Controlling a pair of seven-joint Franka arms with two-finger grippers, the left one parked.
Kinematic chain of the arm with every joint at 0, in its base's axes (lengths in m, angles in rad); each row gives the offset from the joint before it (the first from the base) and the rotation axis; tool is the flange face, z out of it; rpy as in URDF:
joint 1: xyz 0 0 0.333 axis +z
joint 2: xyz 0 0 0 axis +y
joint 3: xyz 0 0 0.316 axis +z
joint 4: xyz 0.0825 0 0 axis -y
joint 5: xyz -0.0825 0 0.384 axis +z
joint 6: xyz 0 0 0 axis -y
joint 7: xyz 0.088 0 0 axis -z
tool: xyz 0 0 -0.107 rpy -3.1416 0 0
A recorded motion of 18 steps. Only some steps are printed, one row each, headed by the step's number.
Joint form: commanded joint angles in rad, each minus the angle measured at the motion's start. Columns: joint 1, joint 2, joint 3, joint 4, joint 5, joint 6, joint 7.
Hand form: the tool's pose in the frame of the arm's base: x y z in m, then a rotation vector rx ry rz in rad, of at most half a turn. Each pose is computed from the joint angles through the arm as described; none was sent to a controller.
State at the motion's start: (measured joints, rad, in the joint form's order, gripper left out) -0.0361 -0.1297 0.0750 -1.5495 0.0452 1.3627 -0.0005
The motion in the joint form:
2: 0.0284 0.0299 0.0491 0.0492 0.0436 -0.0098 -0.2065
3: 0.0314 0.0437 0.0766 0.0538 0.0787 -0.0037 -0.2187
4: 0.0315 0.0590 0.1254 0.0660 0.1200 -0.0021 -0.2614
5: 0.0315 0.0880 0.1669 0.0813 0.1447 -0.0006 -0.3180
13: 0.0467 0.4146 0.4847 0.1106 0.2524 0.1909 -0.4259
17: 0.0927 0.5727 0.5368 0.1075 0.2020 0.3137 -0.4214
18: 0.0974 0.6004 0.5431 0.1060 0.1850 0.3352 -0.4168
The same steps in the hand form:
2: 0.4930 0.0728 0.6909 -3.0198 -0.5177 0.0689
3: 0.4952 0.0930 0.6868 -2.9732 -0.5844 0.0724
4: 0.4942 0.1234 0.6851 -2.9024 -0.7211 0.0730
5: 0.4977 0.1477 0.6779 -2.8335 -0.8588 0.0866
13: 0.5290 0.3253 0.5488 -2.3822 -1.2612 0.2151
17: 0.5407 0.3739 0.4724 -2.3186 -1.2924 0.2565
18: 0.5435 0.3789 0.4577 -2.3200 -1.2922 0.2639

